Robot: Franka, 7 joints.
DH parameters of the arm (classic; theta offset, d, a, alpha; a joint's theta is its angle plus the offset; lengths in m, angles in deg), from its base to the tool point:
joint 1: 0 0.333 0 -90
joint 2: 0 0 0 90
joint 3: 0 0.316 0.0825 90
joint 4: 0 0 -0.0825 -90
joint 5: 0 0.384 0 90
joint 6: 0 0 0.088 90
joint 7: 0 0.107 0 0
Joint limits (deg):
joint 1: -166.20..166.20
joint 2: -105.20..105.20
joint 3: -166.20..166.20
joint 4: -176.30..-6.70
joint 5: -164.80..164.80
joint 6: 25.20..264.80
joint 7: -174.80..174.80
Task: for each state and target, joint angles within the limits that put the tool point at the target. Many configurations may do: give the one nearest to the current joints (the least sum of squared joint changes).
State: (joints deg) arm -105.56 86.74 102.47 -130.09 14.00 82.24 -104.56
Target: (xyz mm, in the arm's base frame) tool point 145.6 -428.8 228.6
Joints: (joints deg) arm -148.58 81.78 73.36 -116.12 6.27 73.81 -104.56
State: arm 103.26 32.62 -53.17 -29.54 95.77 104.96 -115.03
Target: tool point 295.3 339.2 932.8
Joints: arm 90.52 5.79 -65.95 -52.20 81.73 70.52 -115.03
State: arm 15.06 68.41 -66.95 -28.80 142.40 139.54 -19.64
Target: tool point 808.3 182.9 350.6
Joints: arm 38.80 73.02 -58.40 -45.69 144.49 154.82 -19.64
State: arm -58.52 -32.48 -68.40 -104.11 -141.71 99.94 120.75
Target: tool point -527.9 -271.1 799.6
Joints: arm -44.70 -32.57 -75.71 -86.58 -144.28 105.45 120.75
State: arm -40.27 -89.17 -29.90 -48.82 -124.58 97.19 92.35
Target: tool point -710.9 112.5 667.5
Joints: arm -34.76 -88.75 -32.42 -62.34 -119.81 90.25 92.35
